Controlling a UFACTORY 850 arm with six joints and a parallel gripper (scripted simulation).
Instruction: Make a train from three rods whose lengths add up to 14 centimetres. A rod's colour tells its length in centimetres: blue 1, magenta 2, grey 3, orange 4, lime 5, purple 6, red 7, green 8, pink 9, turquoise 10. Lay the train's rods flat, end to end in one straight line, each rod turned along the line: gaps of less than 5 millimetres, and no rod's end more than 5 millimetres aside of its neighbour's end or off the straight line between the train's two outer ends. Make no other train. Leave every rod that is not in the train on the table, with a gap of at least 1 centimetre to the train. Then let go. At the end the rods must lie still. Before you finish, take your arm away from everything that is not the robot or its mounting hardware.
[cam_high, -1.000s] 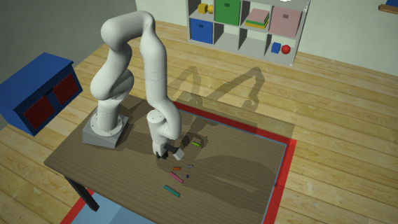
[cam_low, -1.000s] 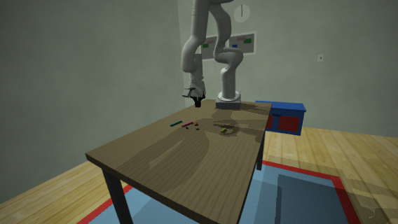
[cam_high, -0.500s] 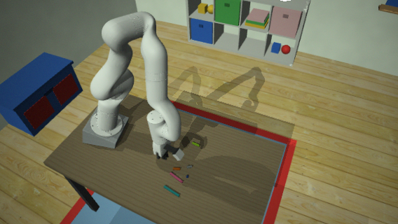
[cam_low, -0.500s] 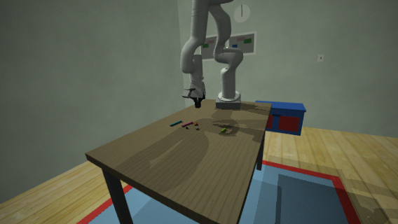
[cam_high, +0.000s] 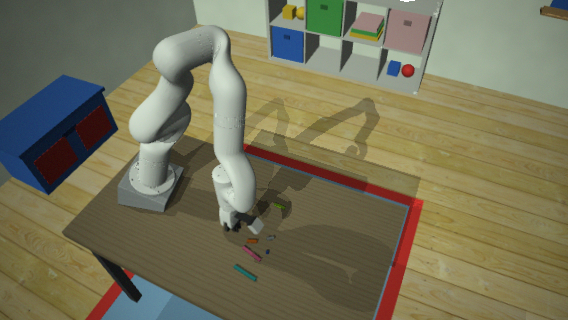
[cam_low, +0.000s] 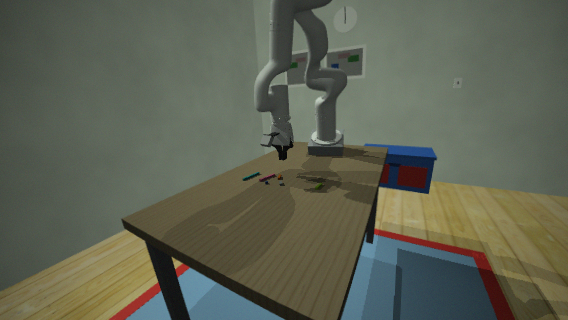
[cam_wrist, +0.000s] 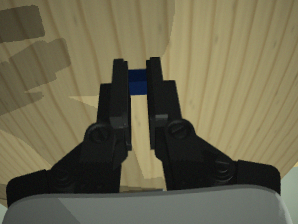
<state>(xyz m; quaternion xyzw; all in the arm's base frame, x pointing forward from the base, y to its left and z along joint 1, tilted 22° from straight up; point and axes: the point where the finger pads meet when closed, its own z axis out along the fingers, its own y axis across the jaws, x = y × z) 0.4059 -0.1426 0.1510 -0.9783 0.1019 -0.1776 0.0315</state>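
The orange rod lies 6 cm ahead of my hand and 9 cm below it. Round my hand: pink rod: 7 cm ahead, 5 cm to the right, 9 cm below; then turquoise rod: 7 cm ahead, 14 cm to the right, 9 cm below; then grey rod: 12 cm ahead, 3 cm to the left, 9 cm below.
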